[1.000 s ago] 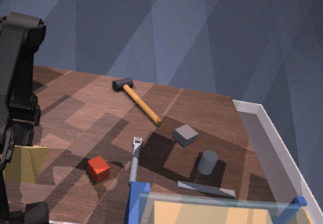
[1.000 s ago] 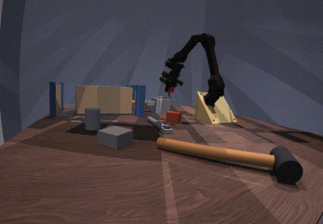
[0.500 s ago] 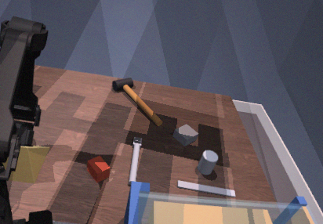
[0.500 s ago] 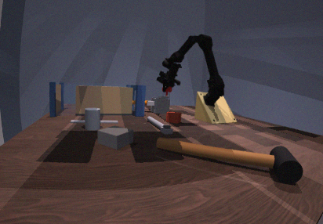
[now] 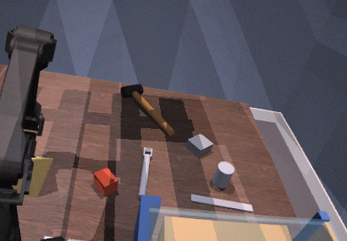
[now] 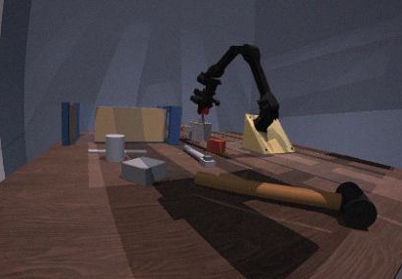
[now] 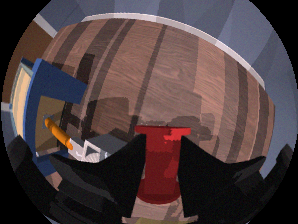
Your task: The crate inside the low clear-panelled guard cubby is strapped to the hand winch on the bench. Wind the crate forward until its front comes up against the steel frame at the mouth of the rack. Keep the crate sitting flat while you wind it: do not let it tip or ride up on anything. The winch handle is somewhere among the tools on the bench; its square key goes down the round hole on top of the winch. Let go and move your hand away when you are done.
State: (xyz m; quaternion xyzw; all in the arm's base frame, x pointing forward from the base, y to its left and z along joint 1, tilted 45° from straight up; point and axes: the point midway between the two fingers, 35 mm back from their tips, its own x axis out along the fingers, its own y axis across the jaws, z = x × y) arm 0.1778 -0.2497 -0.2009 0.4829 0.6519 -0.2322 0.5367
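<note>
Now: the winch handle 50 mm to the left of my gripper tip, 20 mm below it and 10 mm ahead of it. Round my gripper tip: flat grey bar 410 mm to the left, 410 mm ahead, 130 mm below; grey winch 100 mm to the left, 100 mm below, 20 mm ahead; red grip 20 mm to the left, 10 mm behind.
</note>
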